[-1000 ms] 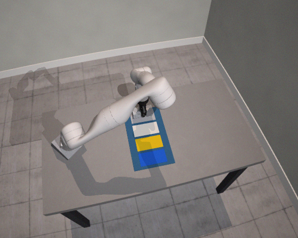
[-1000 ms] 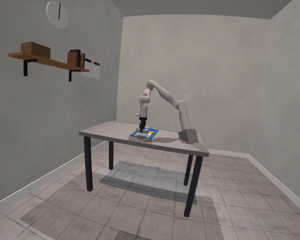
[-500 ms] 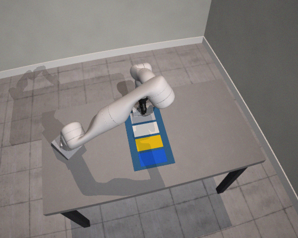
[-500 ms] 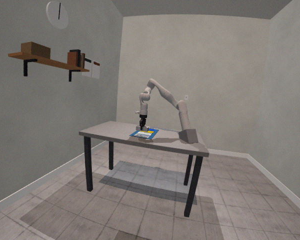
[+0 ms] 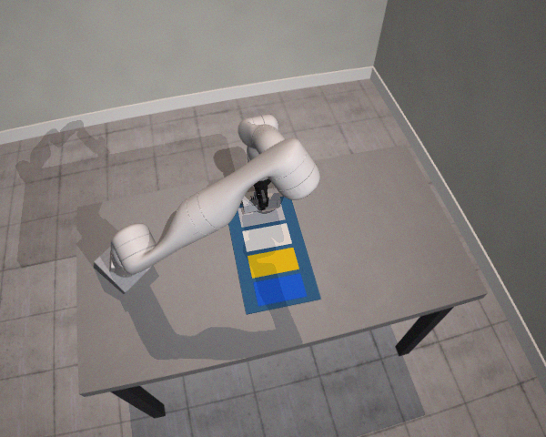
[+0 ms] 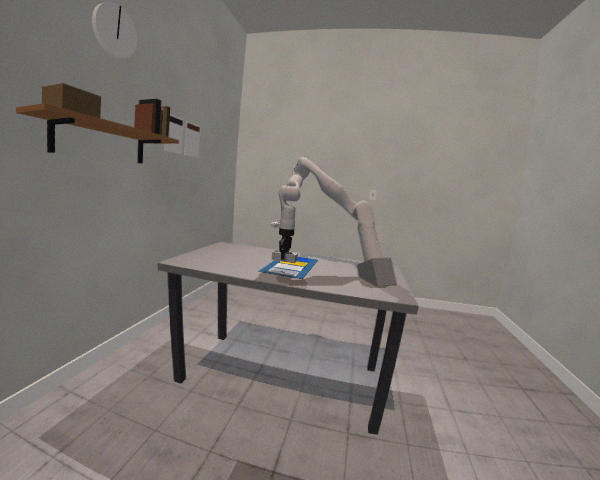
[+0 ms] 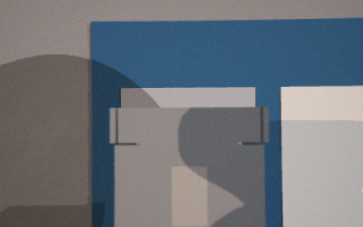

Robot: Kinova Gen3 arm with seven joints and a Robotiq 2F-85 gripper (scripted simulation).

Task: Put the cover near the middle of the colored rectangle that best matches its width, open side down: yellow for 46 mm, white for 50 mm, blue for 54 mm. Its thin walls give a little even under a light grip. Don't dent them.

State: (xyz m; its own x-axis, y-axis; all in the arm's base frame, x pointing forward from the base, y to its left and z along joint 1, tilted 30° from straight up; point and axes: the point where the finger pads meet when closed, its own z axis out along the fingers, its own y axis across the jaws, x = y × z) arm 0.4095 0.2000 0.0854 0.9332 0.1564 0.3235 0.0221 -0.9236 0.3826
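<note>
The blue rectangle lies 28 cm to the right of my hand, 8 cm below it and 1 cm ahead of it. From my hand the other things lie so: white rectangle 10 cm to the right, 8 cm below; dark blue mat 14 cm to the right, 8 cm below, 5 cm ahead; light grey cover 1 cm below.
</note>
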